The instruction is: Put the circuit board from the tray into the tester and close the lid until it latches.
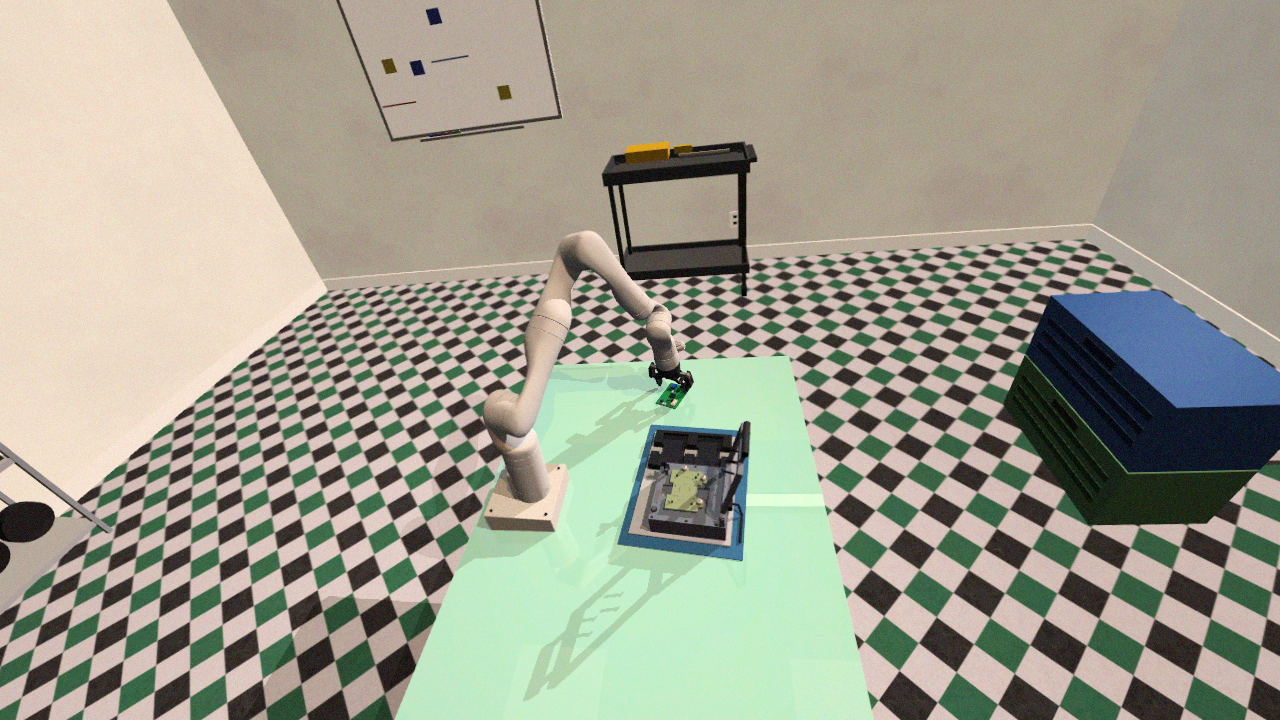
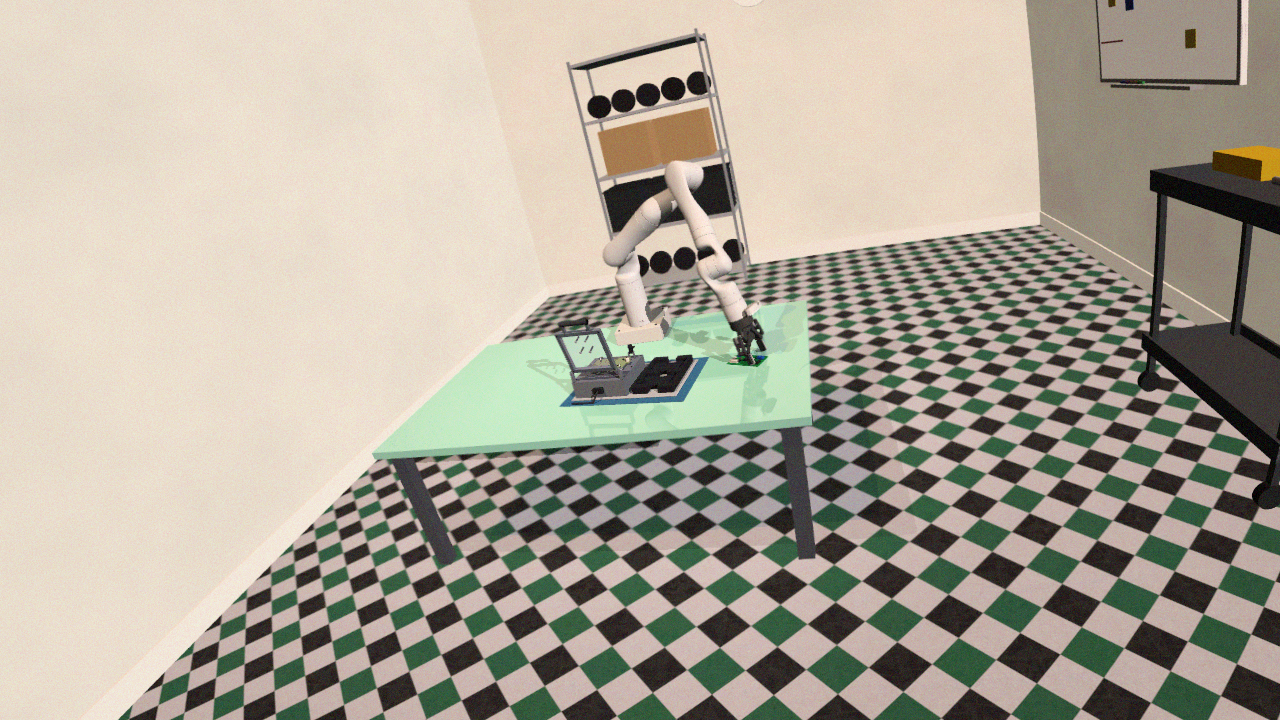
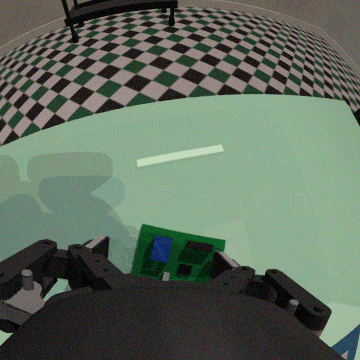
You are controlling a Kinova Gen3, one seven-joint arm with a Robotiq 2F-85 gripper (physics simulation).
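Where they show: gripper, fingertip midpoint: (image 1: 673,387) (image 2: 758,357) (image 3: 160,256); arm's base, origin of the base link: (image 1: 533,488) (image 2: 641,321).
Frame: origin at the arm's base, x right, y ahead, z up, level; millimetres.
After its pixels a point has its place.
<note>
The green circuit board (image 1: 669,399) @[y 382, x -351, z -54 mm] (image 2: 753,362) (image 3: 175,255) @[y 411, x -403, z -56 mm] lies flat on the pale green table (image 1: 602,643) @[y 190, x 376, z -58 mm] (image 2: 495,415) @[y 498, x 447, z -58 mm] (image 3: 268,161) @[y 533, x -452, z -58 mm], near its far edge and outside the tray. My gripper (image 1: 670,379) @[y 399, x -407, z -53 mm] (image 2: 747,349) @[y 399, x -407, z -53 mm] (image 3: 160,256) @[y 399, x -407, z -53 mm] is open and empty. It is low over the board, with a finger on either side of it. The black tray (image 1: 690,446) @[y 427, x -125, z -38 mm] (image 2: 662,373) @[y 405, x -102, z -49 mm] and the grey tester (image 1: 687,510) @[y 397, x 120, z 10 mm] (image 2: 597,382) @[y 501, x 83, z -1 mm] sit on a blue mat (image 1: 637,536) @[y 268, x 134, z -56 mm] (image 2: 690,382) @[y 492, x -193, z -56 mm]. The tester's clear lid (image 2: 583,349) @[y 520, x 92, z 119 mm] stands raised. A yellow-green plate (image 1: 683,489) @[y 393, x 59, z 11 mm] shows in its bed.
A black cart (image 1: 680,167) (image 3: 118,5) stands on the checkered floor beyond the table's far edge. A metal shelf rack (image 2: 723,129) stands against the wall behind the arm's base (image 1: 526,510) @[y -8, x 67, z -2 mm] (image 2: 640,330) @[y 69, x -2, z -10 mm]. A whiteboard (image 1: 452,65) hangs on the wall.
</note>
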